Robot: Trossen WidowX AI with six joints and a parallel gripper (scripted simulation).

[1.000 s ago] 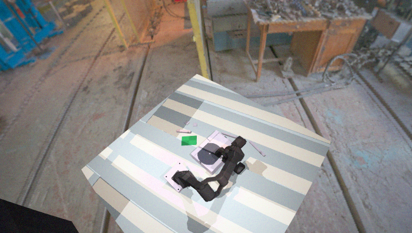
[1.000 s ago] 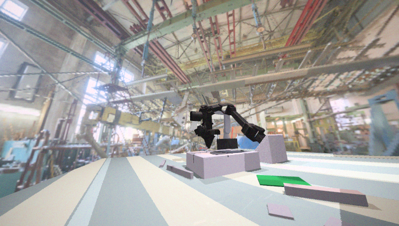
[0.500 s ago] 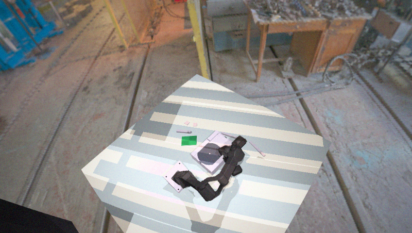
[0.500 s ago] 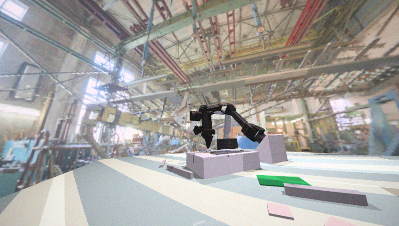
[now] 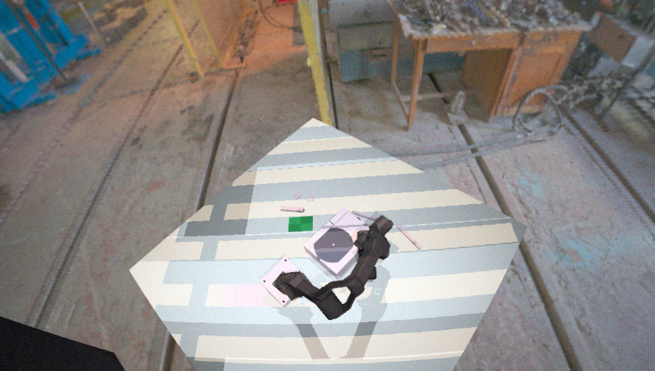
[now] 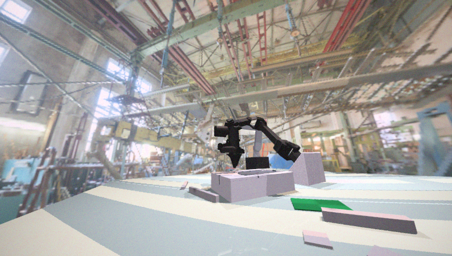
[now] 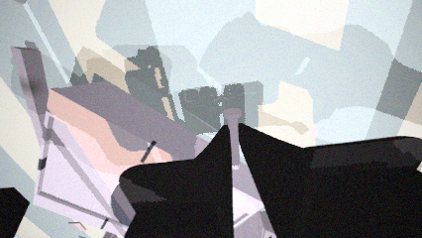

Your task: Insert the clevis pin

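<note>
My gripper tip is now 160 mm to the right of the grey disc and 10 mm above it. Round my gripper tip: steel tray (150 mm to the left, 40 mm ahead, 20 mm below); then green patch (370 mm to the left, 70 mm below, 20 mm ahead); then clevis pin (10 mm to the left, 10 mm behind, 10 mm above).
</note>
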